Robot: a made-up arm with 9 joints. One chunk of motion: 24 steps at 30 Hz.
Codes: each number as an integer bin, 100 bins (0 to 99) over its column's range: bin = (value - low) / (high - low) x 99, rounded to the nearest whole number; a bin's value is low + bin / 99 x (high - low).
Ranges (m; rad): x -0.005..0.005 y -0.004..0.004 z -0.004..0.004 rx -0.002..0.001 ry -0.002..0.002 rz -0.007..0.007
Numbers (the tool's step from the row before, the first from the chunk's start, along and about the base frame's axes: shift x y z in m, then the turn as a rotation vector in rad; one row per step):
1: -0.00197 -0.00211 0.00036 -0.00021 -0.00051 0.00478
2: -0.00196 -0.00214 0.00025 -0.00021 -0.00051 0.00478
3: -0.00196 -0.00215 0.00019 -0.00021 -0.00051 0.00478
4: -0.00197 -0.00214 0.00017 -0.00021 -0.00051 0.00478
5: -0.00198 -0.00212 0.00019 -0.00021 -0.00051 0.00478
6: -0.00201 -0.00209 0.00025 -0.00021 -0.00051 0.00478
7: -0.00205 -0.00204 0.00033 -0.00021 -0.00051 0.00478
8: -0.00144 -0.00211 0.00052 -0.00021 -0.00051 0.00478
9: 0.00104 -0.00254 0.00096 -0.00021 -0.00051 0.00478
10: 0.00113 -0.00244 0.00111 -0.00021 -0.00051 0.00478
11: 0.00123 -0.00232 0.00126 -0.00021 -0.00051 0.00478
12: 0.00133 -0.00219 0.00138 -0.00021 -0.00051 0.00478
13: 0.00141 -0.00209 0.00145 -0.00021 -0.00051 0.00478
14: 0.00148 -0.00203 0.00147 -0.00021 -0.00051 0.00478
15: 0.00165 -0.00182 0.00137 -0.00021 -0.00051 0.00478
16: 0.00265 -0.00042 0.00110 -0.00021 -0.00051 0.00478
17: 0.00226 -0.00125 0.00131 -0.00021 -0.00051 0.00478
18: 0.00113 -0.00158 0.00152 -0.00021 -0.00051 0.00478
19: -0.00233 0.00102 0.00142 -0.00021 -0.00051 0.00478
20: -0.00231 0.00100 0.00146 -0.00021 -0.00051 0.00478
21: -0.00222 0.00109 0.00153 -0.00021 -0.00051 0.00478
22: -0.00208 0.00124 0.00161 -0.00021 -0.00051 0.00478
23: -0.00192 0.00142 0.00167 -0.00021 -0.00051 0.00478
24: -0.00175 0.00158 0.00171 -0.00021 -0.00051 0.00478
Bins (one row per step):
1: 30 23 54 59 37 83
2: 30 23 53 59 37 83
3: 30 23 52 59 37 83
4: 30 23 52 59 37 83
5: 30 23 52 59 37 83
6: 30 24 53 59 37 83
7: 29 24 54 59 37 83
8: 35 23 56 59 37 83
9: 60 18 61 59 37 83
10: 61 19 63 59 37 83
11: 62 21 65 59 37 83
12: 63 22 67 59 37 83
13: 63 24 67 59 37 83
14: 64 24 68 59 37 83
15: 66 27 66 59 37 83
16: 76 44 63 59 37 83
17: 72 34 66 59 37 83
18: 61 30 68 59 37 83
19: 26 62 67 59 37 83
20: 27 62 68 59 37 83
21: 28 63 68 59 37 83
22: 29 65 69 59 37 83
23: 30 67 70 59 37 83
24: 32 69 71 59 37 83

